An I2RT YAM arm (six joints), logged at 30 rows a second.
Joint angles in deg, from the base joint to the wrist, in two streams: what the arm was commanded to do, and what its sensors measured. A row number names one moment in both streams.
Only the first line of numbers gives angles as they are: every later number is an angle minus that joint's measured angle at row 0.
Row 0, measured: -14.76, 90.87, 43.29, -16.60, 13.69, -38.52
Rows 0 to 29, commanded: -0.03, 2.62, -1.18, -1.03, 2.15, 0.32; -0.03, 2.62, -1.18, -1.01, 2.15, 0.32; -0.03, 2.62, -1.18, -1.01, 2.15, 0.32; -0.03, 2.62, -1.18, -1.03, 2.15, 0.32; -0.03, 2.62, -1.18, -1.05, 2.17, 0.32; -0.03, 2.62, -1.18, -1.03, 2.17, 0.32; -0.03, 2.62, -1.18, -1.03, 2.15, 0.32; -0.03, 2.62, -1.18, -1.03, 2.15, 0.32; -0.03, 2.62, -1.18, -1.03, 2.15, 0.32; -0.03, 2.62, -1.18, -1.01, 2.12, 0.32; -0.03, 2.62, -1.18, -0.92, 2.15, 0.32; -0.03, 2.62, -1.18, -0.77, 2.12, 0.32; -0.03, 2.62, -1.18, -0.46, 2.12, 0.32; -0.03, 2.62, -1.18, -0.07, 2.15, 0.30; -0.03, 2.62, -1.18, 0.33, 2.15, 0.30; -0.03, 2.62, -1.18, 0.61, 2.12, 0.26; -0.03, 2.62, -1.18, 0.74, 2.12, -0.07; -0.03, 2.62, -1.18, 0.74, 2.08, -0.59; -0.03, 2.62, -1.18, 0.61, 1.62, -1.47; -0.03, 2.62, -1.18, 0.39, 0.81, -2.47; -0.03, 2.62, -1.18, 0.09, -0.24, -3.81; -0.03, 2.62, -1.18, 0.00, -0.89, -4.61; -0.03, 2.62, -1.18, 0.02, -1.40, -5.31; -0.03, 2.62, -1.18, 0.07, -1.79, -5.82; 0.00, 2.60, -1.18, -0.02, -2.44, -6.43; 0.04, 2.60, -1.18, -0.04, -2.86, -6.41; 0.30, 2.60, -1.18, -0.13, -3.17, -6.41; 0.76, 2.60, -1.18, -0.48, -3.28, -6.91; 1.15, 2.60, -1.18, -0.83, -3.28, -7.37; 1.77, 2.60, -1.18, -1.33, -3.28, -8.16
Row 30, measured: 0.15, 0.94, 0.39, 0.94, -0.28, -5.40
